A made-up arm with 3 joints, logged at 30 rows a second.
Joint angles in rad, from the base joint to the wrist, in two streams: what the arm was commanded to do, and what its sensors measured. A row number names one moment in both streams.
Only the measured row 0 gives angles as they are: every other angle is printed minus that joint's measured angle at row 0.
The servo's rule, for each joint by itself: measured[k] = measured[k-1] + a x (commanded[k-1-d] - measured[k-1]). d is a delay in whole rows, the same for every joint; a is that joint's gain. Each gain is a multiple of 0.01, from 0.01 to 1. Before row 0 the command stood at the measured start. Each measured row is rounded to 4 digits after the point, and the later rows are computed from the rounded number. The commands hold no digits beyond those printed.
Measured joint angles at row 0:
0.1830, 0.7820, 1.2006
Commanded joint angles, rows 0 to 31:
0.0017, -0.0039, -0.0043
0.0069, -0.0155, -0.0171
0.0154, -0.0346, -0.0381
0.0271, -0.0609, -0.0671
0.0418, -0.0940, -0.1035
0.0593, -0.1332, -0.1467
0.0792, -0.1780, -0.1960
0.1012, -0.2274, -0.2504
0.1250, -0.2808, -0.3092
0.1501, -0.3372, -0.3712
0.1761, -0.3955, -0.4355
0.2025, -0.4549, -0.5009
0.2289, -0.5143, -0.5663
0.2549, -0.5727, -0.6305
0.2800, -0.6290, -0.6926
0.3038, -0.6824, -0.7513
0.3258, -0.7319, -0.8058
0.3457, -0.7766, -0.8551
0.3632, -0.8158, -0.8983
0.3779, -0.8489, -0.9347
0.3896, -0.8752, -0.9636
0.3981, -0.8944, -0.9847
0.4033, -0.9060, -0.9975
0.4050, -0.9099, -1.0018
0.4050, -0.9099, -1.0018
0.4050, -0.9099, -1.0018
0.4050, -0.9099, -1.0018
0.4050, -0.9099, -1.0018
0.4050, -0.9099, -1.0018
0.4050, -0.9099, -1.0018
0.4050, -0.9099, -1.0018
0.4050, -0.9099, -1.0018
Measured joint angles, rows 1 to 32:
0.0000, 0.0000, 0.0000
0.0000, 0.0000, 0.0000
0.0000, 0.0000, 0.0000
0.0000, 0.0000, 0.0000
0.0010, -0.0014, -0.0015
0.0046, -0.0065, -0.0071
0.0112, -0.0166, -0.0183
0.0209, -0.0325, -0.0359
0.0336, -0.0546, -0.0602
0.0493, -0.0829, -0.0913
0.0675, -0.1171, -0.1290
0.0881, -0.1568, -0.1727
0.1106, -0.2014, -0.2218
0.1347, -0.2503, -0.2756
0.1600, -0.3026, -0.3332
0.1859, -0.3574, -0.3936
0.2121, -0.4139, -0.4558
0.2382, -0.4711, -0.5187
0.2637, -0.5279, -0.5813
0.2882, -0.5835, -0.6425
0.3111, -0.6369, -0.7013
0.3322, -0.6872, -0.7567
0.3511, -0.7335, -0.8077
0.3674, -0.7750, -0.8534
0.3809, -0.8111, -0.8931
0.3914, -0.8411, -0.9261
0.3987, -0.8645, -0.9518
0.4025, -0.8808, -0.9698
0.4040, -0.8913, -0.9813
0.4046, -0.8980, -0.9887
0.4048, -0.9023, -0.9934
0.4049, -0.9050, -0.9964
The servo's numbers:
d 4
a 0.61 0.36 0.36

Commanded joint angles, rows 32 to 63:
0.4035, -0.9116, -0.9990
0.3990, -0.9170, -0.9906
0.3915, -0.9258, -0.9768
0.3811, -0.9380, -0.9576
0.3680, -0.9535, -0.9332
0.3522, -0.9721, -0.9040
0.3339, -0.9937, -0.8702
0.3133, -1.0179, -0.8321
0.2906, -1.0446, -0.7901
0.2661, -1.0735, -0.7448
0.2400, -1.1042, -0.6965
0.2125, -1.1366, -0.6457
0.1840, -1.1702, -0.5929
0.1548, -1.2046, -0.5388
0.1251, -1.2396, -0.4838
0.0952, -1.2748, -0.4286
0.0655, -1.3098, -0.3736
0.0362, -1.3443, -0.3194
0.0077, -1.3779, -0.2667
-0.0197, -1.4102, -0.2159
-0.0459, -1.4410, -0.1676
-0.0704, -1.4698, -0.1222
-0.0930, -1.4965, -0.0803
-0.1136, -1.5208, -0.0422
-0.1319, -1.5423, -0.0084
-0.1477, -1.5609, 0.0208
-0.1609, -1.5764, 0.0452
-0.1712, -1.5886, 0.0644
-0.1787, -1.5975, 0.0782
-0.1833, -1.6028, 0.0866
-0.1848, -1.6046, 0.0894
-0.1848, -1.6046, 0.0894
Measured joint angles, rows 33 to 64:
0.4050, -0.9068, -0.9983
0.4050, -0.9079, -0.9996
0.4050, -0.9086, -1.0004
0.4050, -0.9091, -1.0009
0.4041, -0.9100, -1.0002
0.4010, -0.9125, -0.9967
0.3952, -0.9173, -0.9895
0.3866, -0.9248, -0.9780
0.3753, -0.9351, -0.9619
0.3612, -0.9484, -0.9411
0.3445, -0.9647, -0.9156
0.3255, -0.9839, -0.8855
0.3042, -1.0058, -0.8512
0.2810, -1.0302, -0.8129
0.2560, -1.0568, -0.7710
0.2295, -1.0855, -0.7259
0.2017, -1.1160, -0.6780
0.1731, -1.1479, -0.6279
0.1438, -1.1809, -0.5760
0.1142, -1.2147, -0.5229
0.0845, -1.2489, -0.4692
0.0550, -1.2832, -0.4153
0.0261, -1.3173, -0.3618
-0.0018, -1.3507, -0.3093
-0.0287, -1.3832, -0.2583
-0.0541, -1.4144, -0.2093
-0.0778, -1.4440, -0.1629
-0.0996, -1.4716, -0.1194
-0.1193, -1.4971, -0.0794
-0.1366, -1.5201, -0.0433
-0.1514, -1.5404, -0.0114
-0.1635, -1.5578, 0.0159

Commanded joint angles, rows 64 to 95:
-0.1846, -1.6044, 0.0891
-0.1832, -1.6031, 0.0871
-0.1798, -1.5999, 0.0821
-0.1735, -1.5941, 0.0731
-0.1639, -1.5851, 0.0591
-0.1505, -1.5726, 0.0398
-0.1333, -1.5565, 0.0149
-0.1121, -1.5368, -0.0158
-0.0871, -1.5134, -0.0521
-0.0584, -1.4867, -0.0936
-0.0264, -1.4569, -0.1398
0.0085, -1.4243, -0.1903
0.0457, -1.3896, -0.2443
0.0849, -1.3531, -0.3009
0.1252, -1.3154, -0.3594
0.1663, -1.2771, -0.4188
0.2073, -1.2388, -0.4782
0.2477, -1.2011, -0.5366
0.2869, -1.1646, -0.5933
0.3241, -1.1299, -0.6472
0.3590, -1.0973, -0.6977
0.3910, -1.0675, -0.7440
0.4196, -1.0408, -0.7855
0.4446, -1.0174, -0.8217
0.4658, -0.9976, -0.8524
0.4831, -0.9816, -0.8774
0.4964, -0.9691, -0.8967
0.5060, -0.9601, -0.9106
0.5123, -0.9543, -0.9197
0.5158, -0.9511, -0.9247
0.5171, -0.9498, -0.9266
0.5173, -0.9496, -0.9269
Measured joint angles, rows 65 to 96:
-0.1728, -1.5721, 0.0383
-0.1792, -1.5832, 0.0557
-0.1826, -1.5909, 0.0678
-0.1839, -1.5958, 0.0756
-0.1843, -1.5989, 0.0805
-0.1836, -1.6004, 0.0829
-0.1813, -1.6002, 0.0826
-0.1765, -1.5980, 0.0792
-0.1688, -1.5934, 0.0720
-0.1576, -1.5859, 0.0604
-0.1428, -1.5753, 0.0440
-0.1241, -1.5614, 0.0225
-0.1015, -1.5441, -0.0044
-0.0752, -1.5234, -0.0365
-0.0454, -1.4995, -0.0737
-0.0125, -1.4724, -0.1157
0.0230, -1.4426, -0.1620
0.0608, -1.4104, -0.2120
0.1001, -1.3762, -0.2651
0.1405, -1.3405, -0.3204
0.1812, -1.3039, -0.3772
0.2218, -1.2669, -0.4346
0.2615, -1.2301, -0.4917
0.2997, -1.1940, -0.5477
0.3359, -1.1592, -0.6017
0.3695, -1.1262, -0.6529
0.4001, -1.0955, -0.7006
0.4272, -1.0674, -0.7442
0.4507, -1.0423, -0.7832
0.4705, -1.0204, -0.8171
0.4863, -1.0019, -0.8458
0.4983, -0.9869, -0.8691

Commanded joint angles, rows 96 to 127:
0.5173, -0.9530, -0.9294
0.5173, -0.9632, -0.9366
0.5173, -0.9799, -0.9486
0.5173, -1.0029, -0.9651
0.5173, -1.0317, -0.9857
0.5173, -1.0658, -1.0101
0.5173, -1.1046, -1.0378
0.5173, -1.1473, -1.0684
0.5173, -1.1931, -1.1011
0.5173, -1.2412, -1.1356
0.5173, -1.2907, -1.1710
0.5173, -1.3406, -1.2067
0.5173, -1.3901, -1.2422
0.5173, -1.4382, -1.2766
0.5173, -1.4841, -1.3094
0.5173, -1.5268, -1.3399
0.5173, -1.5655, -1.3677
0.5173, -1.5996, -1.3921
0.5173, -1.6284, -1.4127
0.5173, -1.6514, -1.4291
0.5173, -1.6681, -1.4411
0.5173, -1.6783, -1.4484
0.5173, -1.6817, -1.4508
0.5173, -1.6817, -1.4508
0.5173, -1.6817, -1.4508
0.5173, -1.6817, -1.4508
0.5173, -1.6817, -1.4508
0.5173, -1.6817, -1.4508
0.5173, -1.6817, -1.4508
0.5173, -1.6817, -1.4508
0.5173, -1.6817, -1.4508
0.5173, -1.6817, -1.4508
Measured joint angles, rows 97 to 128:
0.5068, -0.9752, -0.8873
0.5123, -0.9665, -0.9008
0.5152, -0.9605, -0.9101
0.5165, -0.9566, -0.9161
0.5170, -0.9553, -0.9209
0.5172, -0.9581, -0.9266
0.5173, -0.9659, -0.9345
0.5173, -0.9792, -0.9455
0.5173, -0.9981, -0.9600
0.5173, -1.0225, -0.9780
0.5173, -1.0521, -0.9995
0.5173, -1.0864, -1.0243
0.5173, -1.1248, -1.0519
0.5173, -1.1667, -1.0820
0.5173, -1.2113, -1.1140
0.5173, -1.2578, -1.1474
0.5173, -1.3054, -1.1815
0.5173, -1.3532, -1.2157
0.5173, -1.4003, -1.2494
0.5173, -1.4458, -1.2820
0.5173, -1.4889, -1.3129
0.5173, -1.5288, -1.3414
0.5173, -1.5647, -1.3671
0.5173, -1.5959, -1.3894
0.5173, -1.6219, -1.4080
0.5173, -1.6422, -1.4225
0.5173, -1.6564, -1.4327
0.5173, -1.6655, -1.4392
0.5173, -1.6713, -1.4434
0.5173, -1.6750, -1.4461
0.5173, -1.6774, -1.4478
0.5173, -1.6789, -1.4489

